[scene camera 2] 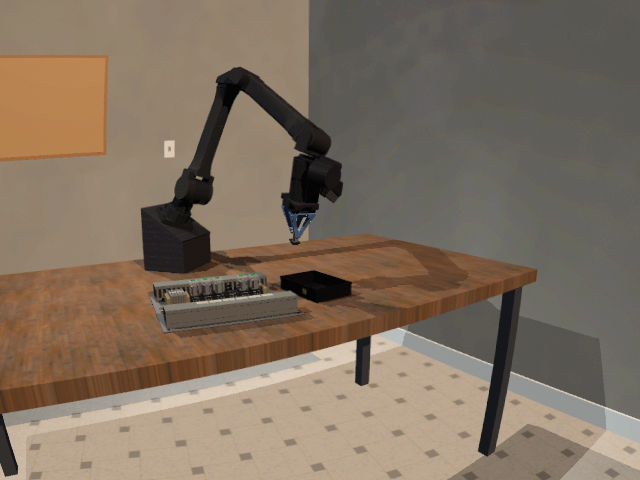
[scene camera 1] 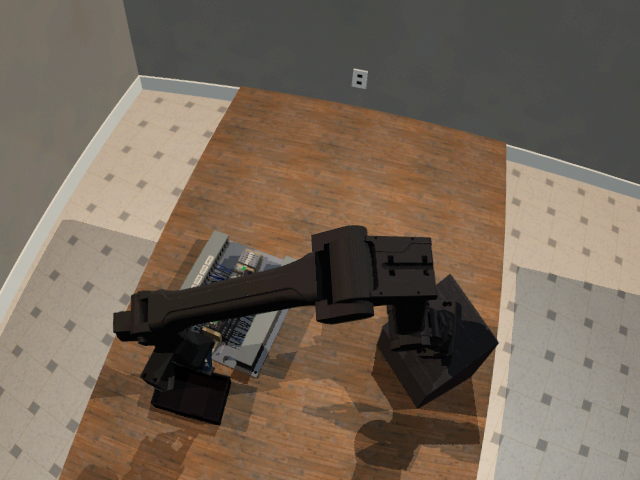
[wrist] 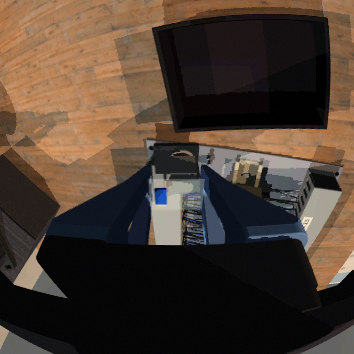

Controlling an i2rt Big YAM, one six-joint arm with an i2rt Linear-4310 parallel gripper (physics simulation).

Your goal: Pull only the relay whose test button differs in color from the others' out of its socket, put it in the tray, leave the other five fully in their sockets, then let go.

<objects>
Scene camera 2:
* gripper: 295, 235
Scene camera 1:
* grey panel: 231, 347
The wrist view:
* gripper: 175, 173
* grey panel: 281, 176
</objects>
